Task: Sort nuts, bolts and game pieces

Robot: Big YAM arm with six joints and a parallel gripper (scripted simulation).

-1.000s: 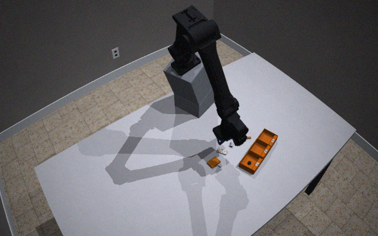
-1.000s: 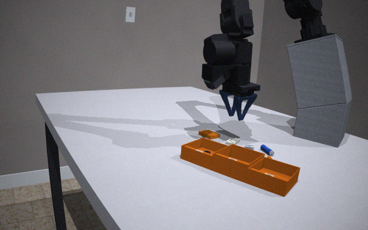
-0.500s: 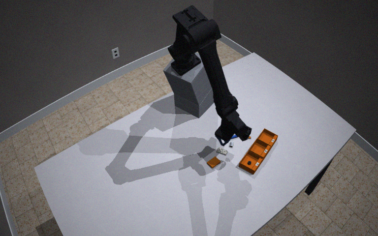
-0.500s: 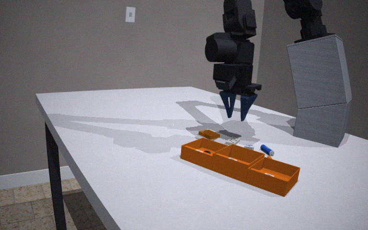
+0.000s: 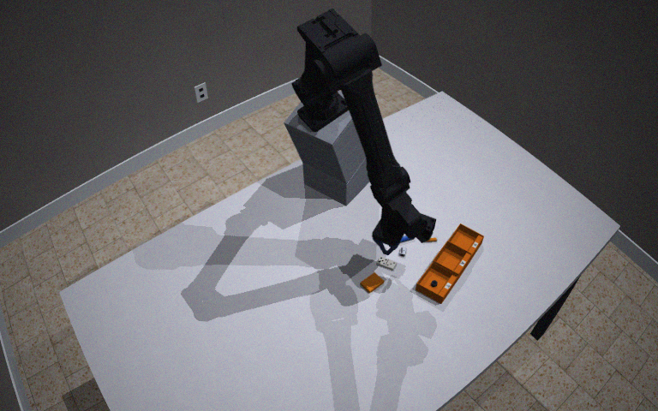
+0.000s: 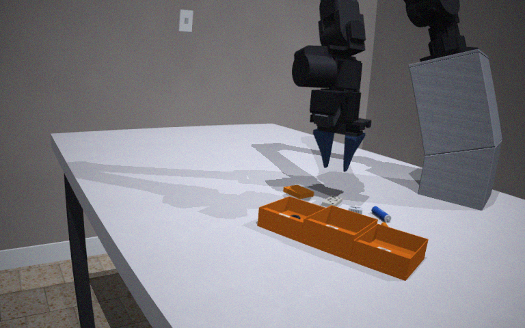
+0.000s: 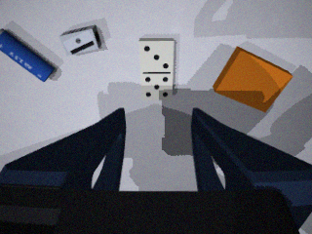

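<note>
The white domino is 70 mm below my hand. Round my hand: small silver metal piece 70 mm below, 60 mm to the left; then blue battery 100 mm to the left, 70 mm below, 40 mm behind; then flat orange block 70 mm to the right, 70 mm below, 30 mm ahead.
</note>
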